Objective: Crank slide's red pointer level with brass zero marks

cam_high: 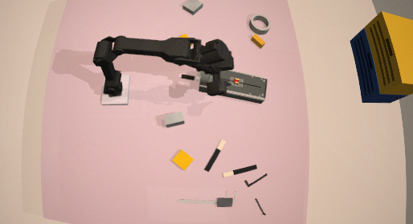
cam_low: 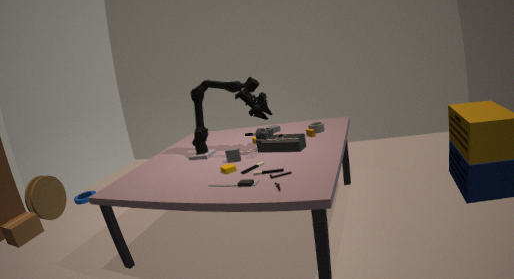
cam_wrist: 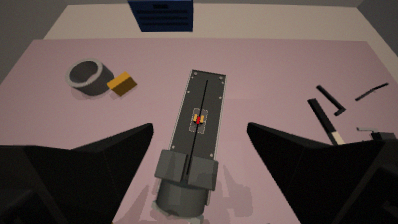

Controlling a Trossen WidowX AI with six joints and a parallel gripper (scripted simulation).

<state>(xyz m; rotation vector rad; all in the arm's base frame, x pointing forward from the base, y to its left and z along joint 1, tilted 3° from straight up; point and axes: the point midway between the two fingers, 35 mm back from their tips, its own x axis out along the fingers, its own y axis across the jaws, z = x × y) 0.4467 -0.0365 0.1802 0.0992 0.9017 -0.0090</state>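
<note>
Now: the dark crank handle 14 cm behind my gripper tip, 2 cm to the left of it and 9 cm below it. From my gripper tip the other things lie so: orange block: 18 cm ahead, 21 cm to the left, 17 cm below; red pointer: 4 cm ahead, 11 cm below.
</note>
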